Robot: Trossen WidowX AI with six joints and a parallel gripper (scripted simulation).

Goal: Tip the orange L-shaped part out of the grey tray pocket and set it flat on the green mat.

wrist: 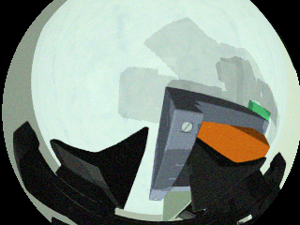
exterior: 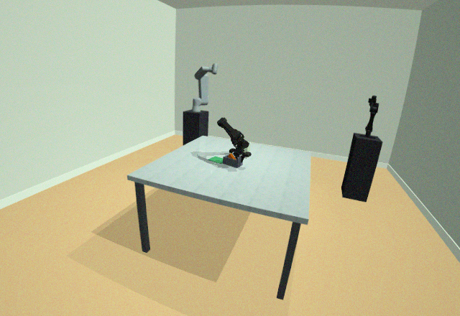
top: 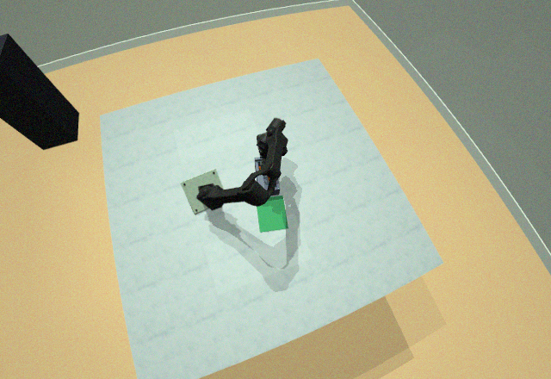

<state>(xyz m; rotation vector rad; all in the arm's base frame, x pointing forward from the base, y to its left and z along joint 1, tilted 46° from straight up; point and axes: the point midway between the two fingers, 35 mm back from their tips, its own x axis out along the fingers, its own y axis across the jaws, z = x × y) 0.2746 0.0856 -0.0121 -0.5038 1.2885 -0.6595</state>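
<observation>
Right now the orange L-shaped part is 1 cm behind my gripper tip and 4 cm to the right of it. Round my gripper tip: grey tray (2 cm behind, 7 cm to the right, 5 cm below); green mat (4 cm behind, 22 cm to the right, 5 cm below).
</observation>
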